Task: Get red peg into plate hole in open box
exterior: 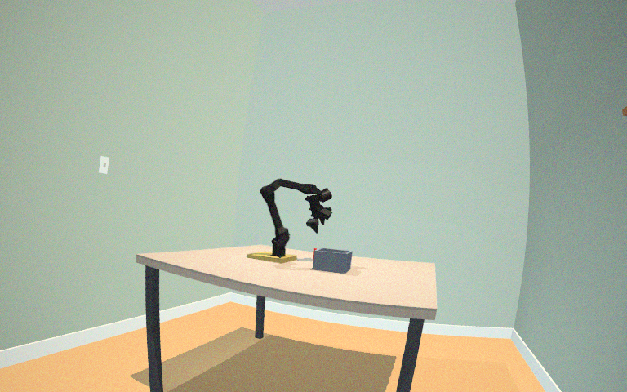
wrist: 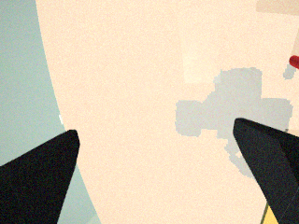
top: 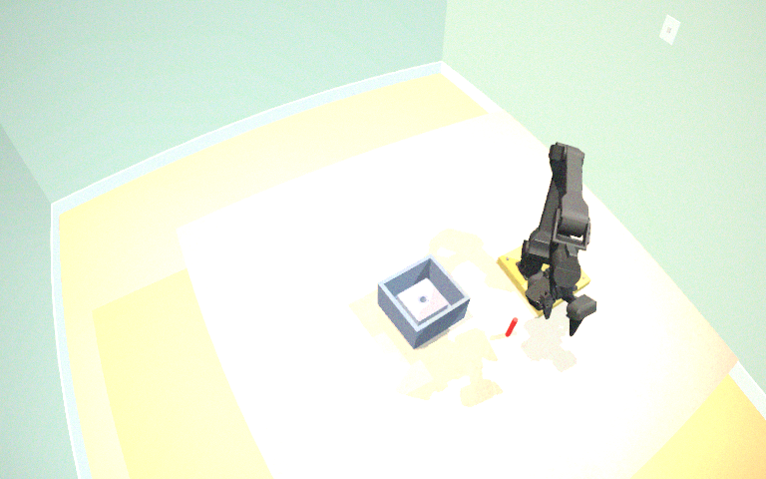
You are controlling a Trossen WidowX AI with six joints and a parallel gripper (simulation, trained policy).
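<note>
My gripper tip is 15 cm above the red peg, 10 cm to the left of it and 3 cm short of it. Round my gripper tip: grey-blue box: 25 cm to the right, 22 cm ahead, 16 cm below.
</note>
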